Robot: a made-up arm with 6 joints.
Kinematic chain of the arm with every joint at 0, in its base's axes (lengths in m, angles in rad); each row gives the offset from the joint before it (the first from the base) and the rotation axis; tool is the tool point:
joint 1: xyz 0 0 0.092 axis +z
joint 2: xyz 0 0.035 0 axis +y
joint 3: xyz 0 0 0.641 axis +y
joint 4: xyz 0 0 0.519 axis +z
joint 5: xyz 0 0 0 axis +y
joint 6: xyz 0 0 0.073 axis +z
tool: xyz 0 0 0
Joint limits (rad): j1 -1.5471..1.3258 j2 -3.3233..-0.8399 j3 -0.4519..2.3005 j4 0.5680..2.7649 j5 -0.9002..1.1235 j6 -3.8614..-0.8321
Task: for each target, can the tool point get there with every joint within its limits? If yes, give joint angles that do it. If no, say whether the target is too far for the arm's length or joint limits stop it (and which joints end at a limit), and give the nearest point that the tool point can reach.
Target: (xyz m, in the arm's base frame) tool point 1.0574 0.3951 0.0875
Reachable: no: joint limits stop it (at a limit: joint 1, joint 3, joint 5) | nearest point 0.0888 0.4883 0.0861 | short by 0.973 m
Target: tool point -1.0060 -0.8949 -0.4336
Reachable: no: too far | nearest point -0.8585 -0.7637 -0.3566 | short by 0.212 m
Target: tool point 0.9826 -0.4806 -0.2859
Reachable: no: joint limits stop it (at a limit: joint 2, joint 3, joint 4, joint 5) | nearest point 0.4444 -0.2174 -0.9459 | short by 0.891 m
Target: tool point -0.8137 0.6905 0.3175
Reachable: yes | joints -0.6379 -1.8031 0.8877 0.9173 0.6508 -2.5268
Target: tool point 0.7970 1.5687 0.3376
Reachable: no: too far | nearest point 0.0720 1.1806 0.2788 | short by 0.824 m
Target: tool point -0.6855 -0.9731 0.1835
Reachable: yes | joints 0.9570 -1.6913 0.4564 0.9818 -0.6171 -2.5698
